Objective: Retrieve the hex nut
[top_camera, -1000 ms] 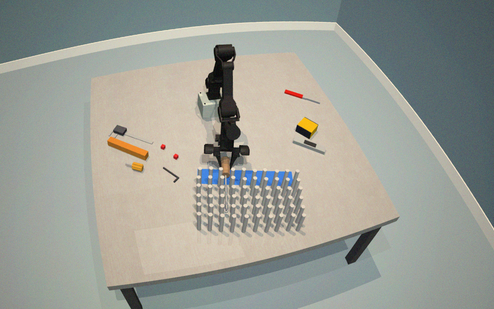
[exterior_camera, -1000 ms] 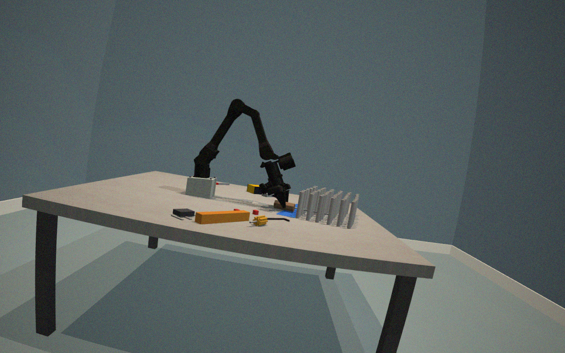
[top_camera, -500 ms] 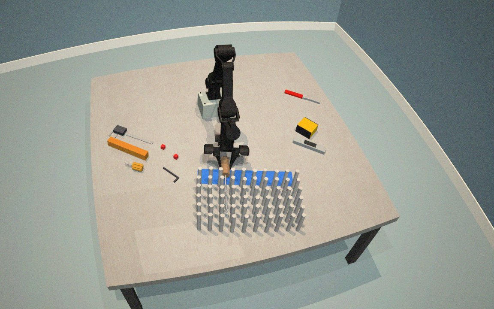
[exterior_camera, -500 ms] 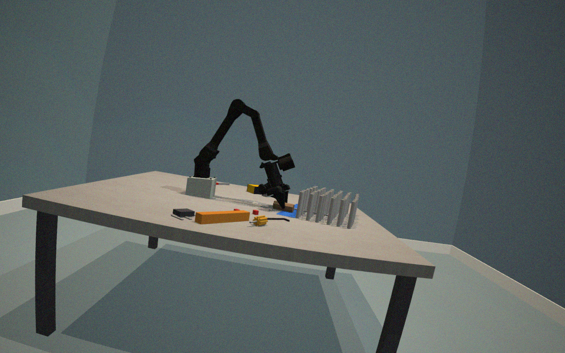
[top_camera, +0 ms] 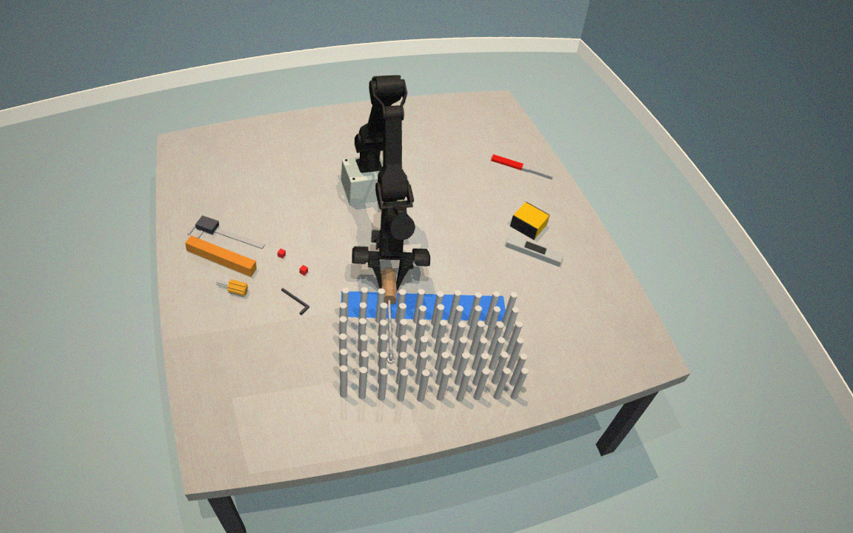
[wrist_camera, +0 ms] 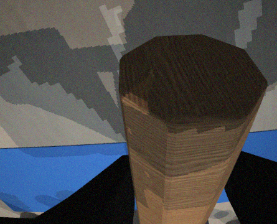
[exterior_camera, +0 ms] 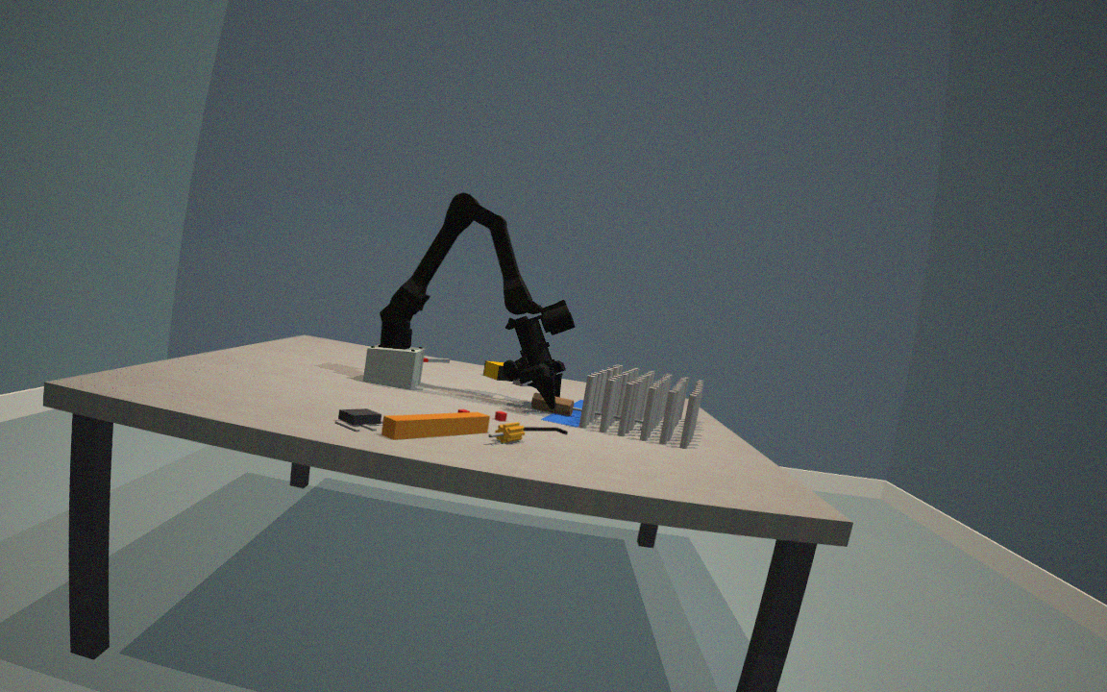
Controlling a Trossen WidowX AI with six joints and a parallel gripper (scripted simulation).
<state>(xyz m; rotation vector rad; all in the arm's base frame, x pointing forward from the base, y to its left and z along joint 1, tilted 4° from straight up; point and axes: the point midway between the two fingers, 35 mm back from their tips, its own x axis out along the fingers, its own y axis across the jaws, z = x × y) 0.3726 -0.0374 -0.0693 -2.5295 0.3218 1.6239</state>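
The blue taped strip is 7 cm to the left of my gripper tip, 6 cm ahead of it and 1 cm below it. The rest, counted from my gripper tip: orange-handled tool: 39 cm to the right, 8 cm behind; hex nut: 20 cm ahead, 5 cm to the right, 1 cm below; black hex key: 23 cm to the right, 1 cm below.
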